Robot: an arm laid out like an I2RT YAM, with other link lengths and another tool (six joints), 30 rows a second.
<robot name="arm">
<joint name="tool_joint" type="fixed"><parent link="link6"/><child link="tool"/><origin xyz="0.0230 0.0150 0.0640" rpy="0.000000 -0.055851 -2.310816"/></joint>
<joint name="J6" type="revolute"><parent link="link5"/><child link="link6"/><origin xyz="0.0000 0.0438 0.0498" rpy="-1.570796 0.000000 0.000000"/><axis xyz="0 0 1"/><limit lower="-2.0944" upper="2.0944"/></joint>
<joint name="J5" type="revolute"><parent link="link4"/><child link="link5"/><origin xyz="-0.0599 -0.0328 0.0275" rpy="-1.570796 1.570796 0.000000"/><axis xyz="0 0 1"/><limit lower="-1.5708" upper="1.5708"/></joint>
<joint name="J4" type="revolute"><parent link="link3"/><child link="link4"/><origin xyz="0.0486 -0.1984 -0.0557" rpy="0.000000 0.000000 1.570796"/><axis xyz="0 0 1"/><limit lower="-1.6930" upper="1.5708"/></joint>
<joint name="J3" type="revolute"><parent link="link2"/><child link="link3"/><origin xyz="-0.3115 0.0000 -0.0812" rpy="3.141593 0.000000 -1.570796"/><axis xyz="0 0 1"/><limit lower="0.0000" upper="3.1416"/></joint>
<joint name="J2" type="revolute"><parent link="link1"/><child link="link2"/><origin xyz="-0.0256 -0.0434 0.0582" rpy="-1.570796 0.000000 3.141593"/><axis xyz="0 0 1"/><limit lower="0.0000" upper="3.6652"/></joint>
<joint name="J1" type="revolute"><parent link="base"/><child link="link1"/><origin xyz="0.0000 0.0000 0.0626" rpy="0.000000 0.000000 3.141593"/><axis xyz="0 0 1"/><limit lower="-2.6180" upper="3.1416"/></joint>
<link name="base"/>
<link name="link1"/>
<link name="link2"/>
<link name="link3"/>
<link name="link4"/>
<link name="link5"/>
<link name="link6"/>
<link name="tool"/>
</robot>
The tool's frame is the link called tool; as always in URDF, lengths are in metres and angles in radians.
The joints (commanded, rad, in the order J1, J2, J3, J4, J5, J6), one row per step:
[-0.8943, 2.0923, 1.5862, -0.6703, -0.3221, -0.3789]
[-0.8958, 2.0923, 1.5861, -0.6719, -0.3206, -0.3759]
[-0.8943, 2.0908, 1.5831, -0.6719, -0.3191, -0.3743]
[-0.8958, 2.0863, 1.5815, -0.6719, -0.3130, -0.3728]
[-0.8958, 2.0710, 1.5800, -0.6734, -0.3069, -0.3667]
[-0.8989, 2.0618, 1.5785, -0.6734, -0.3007, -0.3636]
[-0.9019, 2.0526, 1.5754, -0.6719, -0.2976, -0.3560]
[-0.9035, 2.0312, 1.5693, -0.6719, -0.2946, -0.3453]
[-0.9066, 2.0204, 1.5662, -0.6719, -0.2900, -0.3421]
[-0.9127, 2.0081, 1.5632, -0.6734, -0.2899, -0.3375]
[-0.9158, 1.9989, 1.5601, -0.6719, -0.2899, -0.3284]
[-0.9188, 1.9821, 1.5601, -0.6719, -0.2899, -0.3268]
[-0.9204, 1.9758, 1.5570, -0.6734, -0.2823, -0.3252]
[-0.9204, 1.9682, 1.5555, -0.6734, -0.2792, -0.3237]
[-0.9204, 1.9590, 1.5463, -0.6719, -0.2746, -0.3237]
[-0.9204, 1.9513, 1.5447, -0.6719, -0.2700, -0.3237]
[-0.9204, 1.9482, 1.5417, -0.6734, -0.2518, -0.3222]
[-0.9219, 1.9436, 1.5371, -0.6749, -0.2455, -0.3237]
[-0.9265, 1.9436, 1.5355, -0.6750, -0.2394, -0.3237]
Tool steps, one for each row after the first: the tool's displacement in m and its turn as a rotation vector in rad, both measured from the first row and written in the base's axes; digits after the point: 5 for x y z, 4 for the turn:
[-0.00066, -0.00044, -0.00016, 0.0019, 0.0019, -0.0047]
[-0.00072, 0.00041, -0.00036, 0.0029, 0.0038, -0.0052]
[-0.00192, -0.00005, 0.00072, -0.0021, 0.0062, -0.0103]
[-0.00324, 0.00062, 0.00610, -0.0123, 0.0022, -0.0181]
[-0.00513, -0.00007, 0.00909, -0.0204, 0.0015, -0.0264]
[-0.00684, -0.00051, 0.01195, -0.0245, -0.0018, -0.0373]
[-0.00924, 0.00089, 0.01880, -0.0330, -0.0106, -0.0496]
[-0.01138, 0.00077, 0.02205, -0.0401, -0.0126, -0.0574]
[-0.01436, 0.00040, 0.02604, -0.0440, -0.0179, -0.0676]
[-0.01597, 0.00028, 0.02901, -0.0455, -0.0238, -0.0787]
[-0.01790, 0.00074, 0.03555, -0.0577, -0.0347, -0.0831]
[-0.01970, 0.00079, 0.03672, -0.0626, -0.0307, -0.0894]
[-0.02054, 0.00138, 0.03912, -0.0683, -0.0326, -0.0921]
[-0.02229, 0.00295, 0.04009, -0.0721, -0.0304, -0.0941]
[-0.02326, 0.00350, 0.04239, -0.0795, -0.0311, -0.0961]
[-0.02504, 0.00290, 0.04183, -0.0881, -0.0178, -0.1054]
[-0.02684, 0.00325, 0.04195, -0.0913, -0.0122, -0.1083]
[-0.02878, 0.00173, 0.04124, -0.0935, -0.0066, -0.1155]

